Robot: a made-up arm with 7 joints. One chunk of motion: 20 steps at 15 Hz.
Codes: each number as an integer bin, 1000 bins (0 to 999) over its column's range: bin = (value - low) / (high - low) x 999, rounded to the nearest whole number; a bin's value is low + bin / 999 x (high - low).
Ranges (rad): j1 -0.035..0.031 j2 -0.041..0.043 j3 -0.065..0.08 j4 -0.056..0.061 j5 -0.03..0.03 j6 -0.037..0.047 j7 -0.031..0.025
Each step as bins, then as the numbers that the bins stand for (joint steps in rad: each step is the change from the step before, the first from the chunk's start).
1 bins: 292 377 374 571 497 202 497
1 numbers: -0.01571 -0.00930 -0.01072 0.01087 -0.00015 -0.02002 -0.00314
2 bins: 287 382 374 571 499 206 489
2 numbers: -0.01604 -0.00888 -0.01072 0.01087 -0.00003 -0.01968 -0.00359
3 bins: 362 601 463 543 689 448 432
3 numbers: -0.01108 0.00953 0.00220 0.00759 0.01138 0.00067 -0.00678
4 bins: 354 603 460 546 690 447 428
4 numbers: -0.01161 0.00970 0.00177 0.00795 0.01144 0.00059 -0.00701
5 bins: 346 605 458 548 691 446 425
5 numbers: -0.01214 0.00987 0.00148 0.00818 0.01150 0.00050 -0.00718
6 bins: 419 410 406 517 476 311 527
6 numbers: -0.00732 -0.00653 -0.00607 0.00455 -0.00141 -0.01085 -0.00146
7 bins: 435 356 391 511 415 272 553
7 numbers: -0.00626 -0.01107 -0.00825 0.00385 -0.00508 -0.01413 0.00000
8 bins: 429 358 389 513 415 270 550
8 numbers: -0.00666 -0.01090 -0.00854 0.00408 -0.00508 -0.01430 -0.00017
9 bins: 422 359 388 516 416 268 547
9 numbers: -0.00712 -0.01081 -0.00868 0.00443 -0.00502 -0.01447 -0.00034
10 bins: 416 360 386 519 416 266 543
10 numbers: -0.00752 -0.01073 -0.00897 0.00478 -0.00502 -0.01463 -0.00056
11 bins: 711 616 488 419 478 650 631
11 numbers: 0.01197 0.01080 0.00583 -0.00693 -0.00129 0.01765 0.00437
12 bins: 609 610 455 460 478 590 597
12 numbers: 0.00523 0.01029 0.00104 -0.00213 -0.00129 0.01261 0.00247
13 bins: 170 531 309 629 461 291 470
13 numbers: -0.02377 0.00365 -0.02015 0.01767 -0.00231 -0.01253 -0.00465
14 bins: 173 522 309 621 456 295 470
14 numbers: -0.02357 0.00289 -0.02015 0.01673 -0.00261 -0.01220 -0.00465
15 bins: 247 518 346 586 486 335 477
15 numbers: -0.01868 0.00256 -0.01478 0.01263 -0.00081 -0.00883 -0.00426
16 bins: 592 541 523 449 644 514 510
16 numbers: 0.00411 0.00449 0.01091 -0.00341 0.00868 0.00622 -0.00241
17 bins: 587 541 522 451 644 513 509
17 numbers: 0.00378 0.00449 0.01077 -0.00318 0.00868 0.00614 -0.00247
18 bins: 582 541 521 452 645 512 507
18 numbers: 0.00345 0.00449 0.01062 -0.00306 0.00874 0.00605 -0.00258
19 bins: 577 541 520 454 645 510 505
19 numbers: 0.00312 0.00449 0.01048 -0.00283 0.00874 0.00588 -0.00269
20 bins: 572 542 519 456 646 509 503
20 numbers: 0.00279 0.00457 0.01033 -0.00259 0.00880 0.00580 -0.00280
